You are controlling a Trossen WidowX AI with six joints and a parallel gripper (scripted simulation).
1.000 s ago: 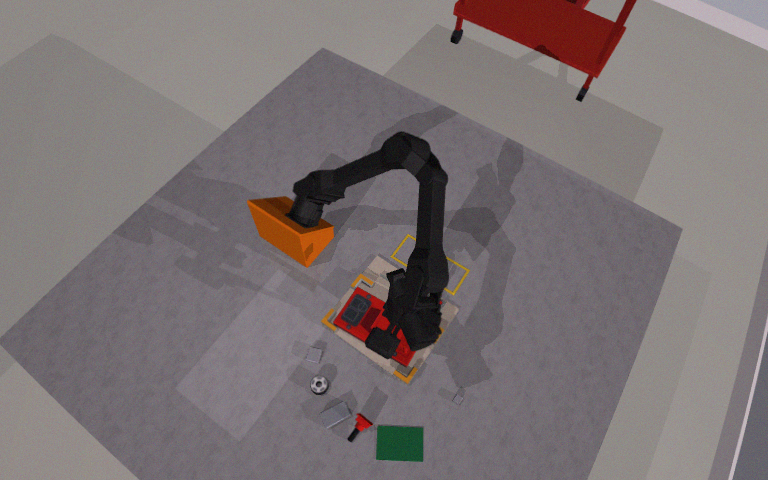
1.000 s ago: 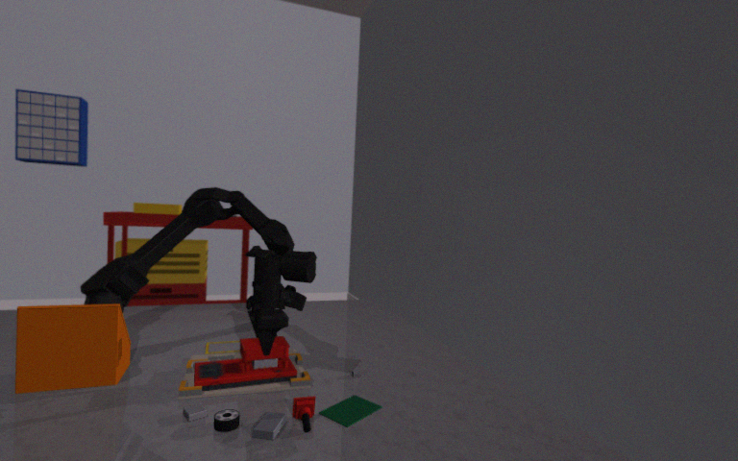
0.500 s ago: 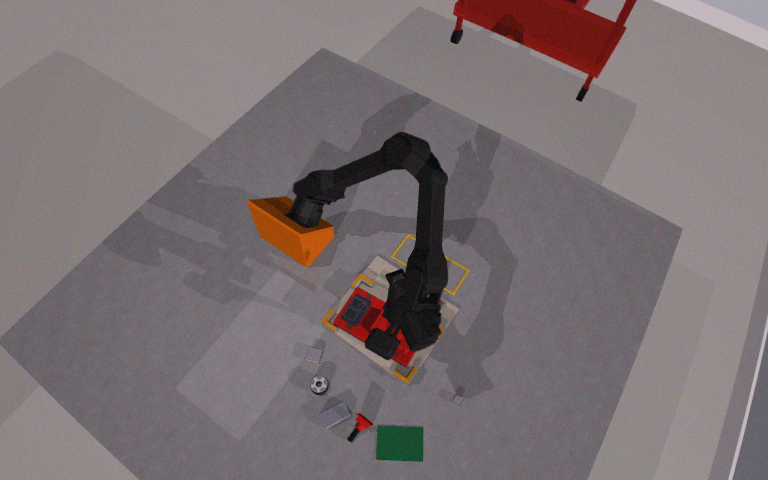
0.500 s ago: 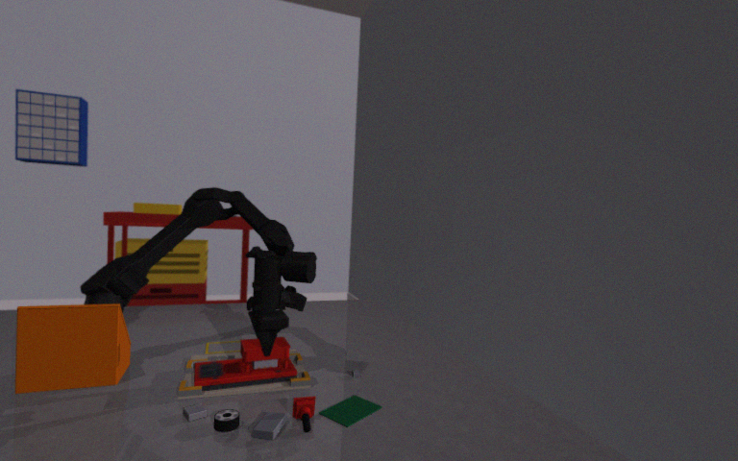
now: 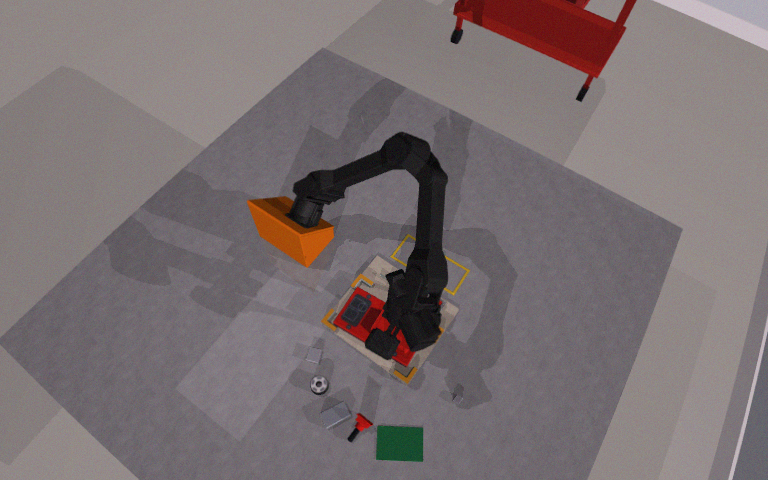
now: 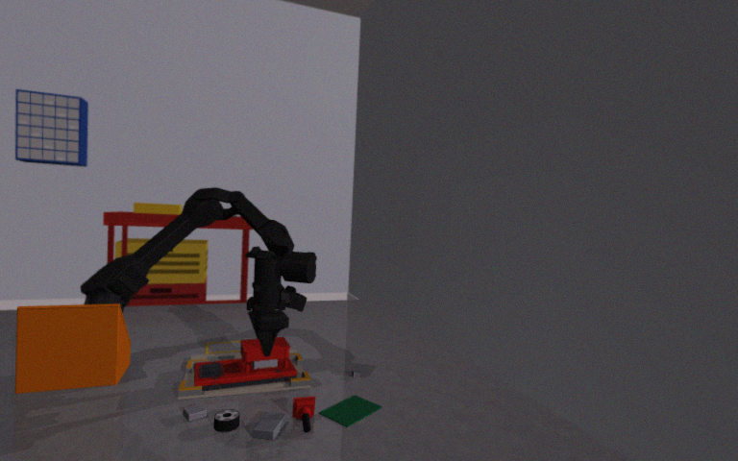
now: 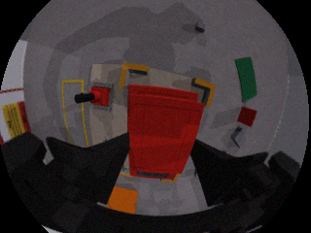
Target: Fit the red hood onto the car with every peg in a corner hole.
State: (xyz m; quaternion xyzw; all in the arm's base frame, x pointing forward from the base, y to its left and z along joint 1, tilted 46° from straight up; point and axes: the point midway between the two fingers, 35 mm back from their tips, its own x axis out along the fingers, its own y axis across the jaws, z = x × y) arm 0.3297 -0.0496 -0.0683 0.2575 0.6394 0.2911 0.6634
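My gripper tip is now 3 cm above the grey engine block. The rest, counted from my gripper tip: red hood 1 cm above; green pad 14 cm ahead, 20 cm to the right, 6 cm below.
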